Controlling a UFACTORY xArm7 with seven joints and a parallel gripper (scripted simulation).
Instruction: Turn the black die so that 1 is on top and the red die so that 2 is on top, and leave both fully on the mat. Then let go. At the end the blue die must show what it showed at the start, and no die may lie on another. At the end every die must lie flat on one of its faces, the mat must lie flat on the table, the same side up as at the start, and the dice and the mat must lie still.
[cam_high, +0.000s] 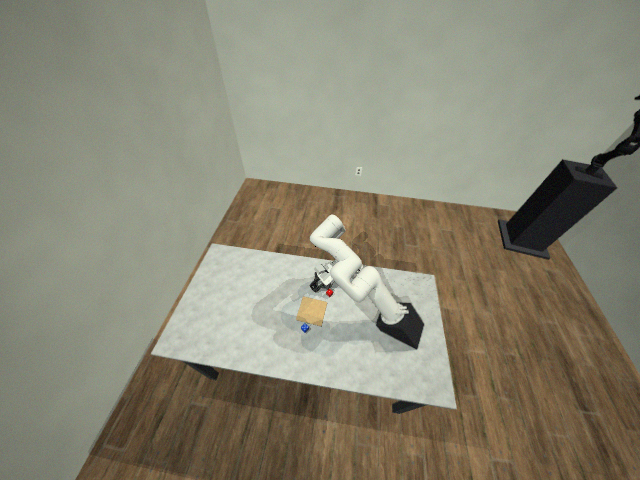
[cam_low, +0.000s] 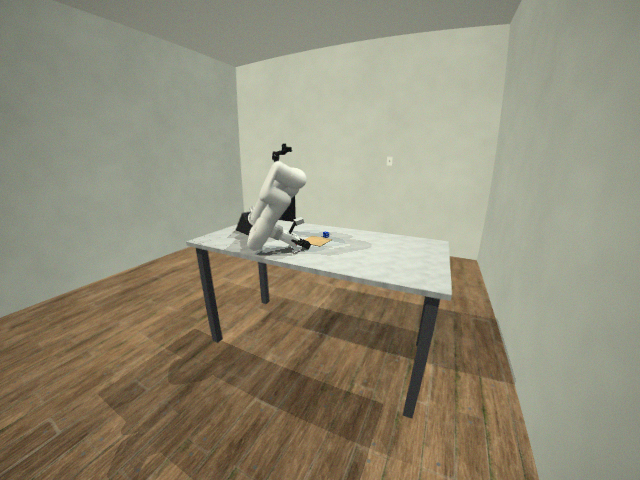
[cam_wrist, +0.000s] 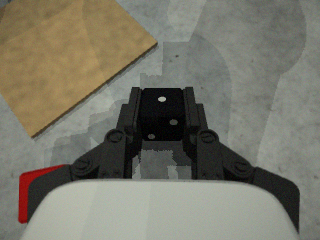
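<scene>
My hand is 10 mm above the black die. The rest, counted from my hand: blue die (240 mm to the left, 20 mm behind, 10 mm below); then red die (90 mm behind, 10 mm to the left, 10 mm below); then tan mat (130 mm to the left, 30 mm behind, 20 mm below).
</scene>
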